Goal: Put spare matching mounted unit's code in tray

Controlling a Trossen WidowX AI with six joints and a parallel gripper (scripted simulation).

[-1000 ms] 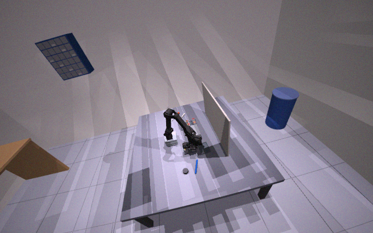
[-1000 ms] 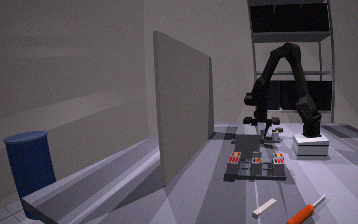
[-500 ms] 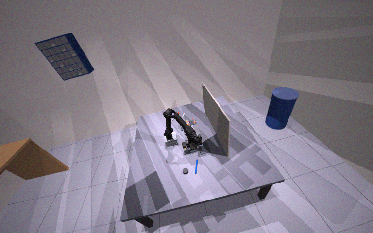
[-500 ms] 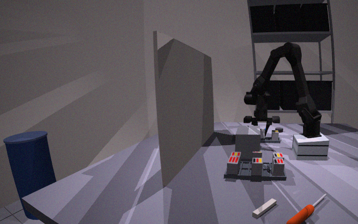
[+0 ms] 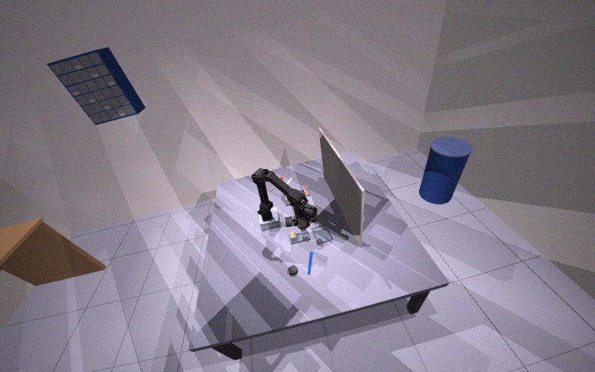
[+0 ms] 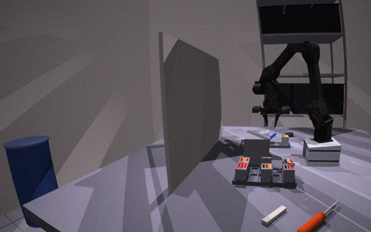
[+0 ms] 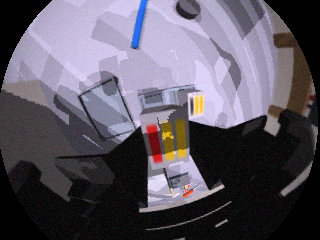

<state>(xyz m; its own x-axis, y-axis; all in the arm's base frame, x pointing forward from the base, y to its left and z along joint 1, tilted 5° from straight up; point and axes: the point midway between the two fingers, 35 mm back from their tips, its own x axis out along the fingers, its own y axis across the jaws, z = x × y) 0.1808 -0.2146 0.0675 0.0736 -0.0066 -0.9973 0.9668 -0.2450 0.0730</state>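
Right now the dark grey tray is 100 mm ahead of my gripper tip, 90 mm below it and 30 mm to the right of it. The rest, counted from my gripper tip: grey mounted unit 170 mm to the left, 90 mm ahead, 40 mm below; blue pen 180 mm to the right, 90 mm below, 50 mm behind; black disc 180 mm to the right, 150 mm behind, 80 mm below.
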